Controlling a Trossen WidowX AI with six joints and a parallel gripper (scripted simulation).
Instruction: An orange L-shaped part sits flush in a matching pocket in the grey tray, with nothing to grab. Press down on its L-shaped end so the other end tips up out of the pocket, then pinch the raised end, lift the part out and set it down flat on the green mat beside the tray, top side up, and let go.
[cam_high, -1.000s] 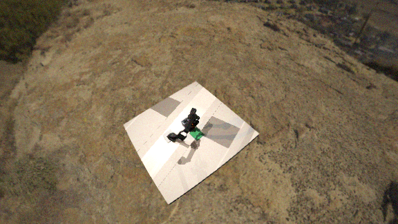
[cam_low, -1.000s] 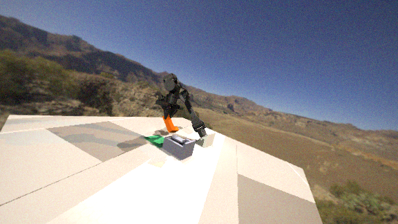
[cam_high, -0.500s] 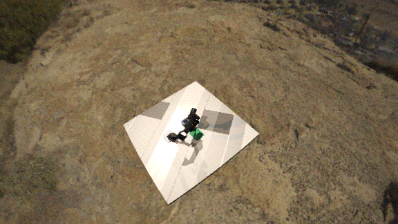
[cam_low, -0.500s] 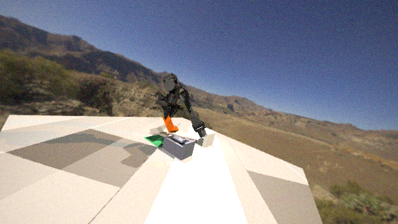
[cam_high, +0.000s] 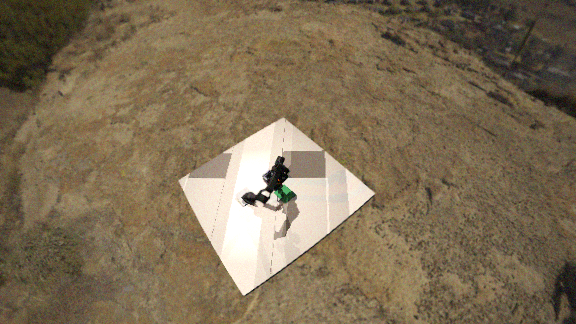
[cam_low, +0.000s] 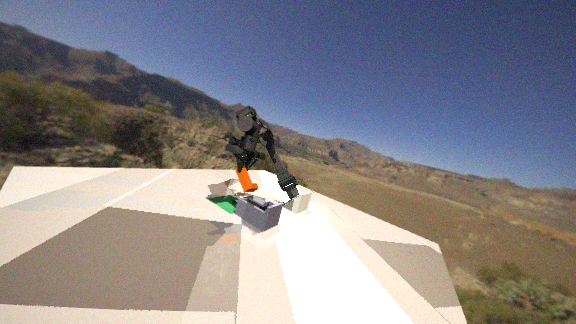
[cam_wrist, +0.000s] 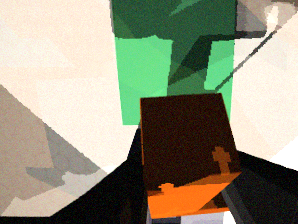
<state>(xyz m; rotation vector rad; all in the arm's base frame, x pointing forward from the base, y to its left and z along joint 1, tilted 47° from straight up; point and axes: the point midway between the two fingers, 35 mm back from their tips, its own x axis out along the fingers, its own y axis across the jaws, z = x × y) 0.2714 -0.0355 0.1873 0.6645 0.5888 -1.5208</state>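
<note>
The orange L-shaped part lies 10 mm behind my gripper tip, 30 mm to the left of it and 30 mm below it. Also, from my gripper tip: green mat 30 mm to the right, 160 mm below.
</note>
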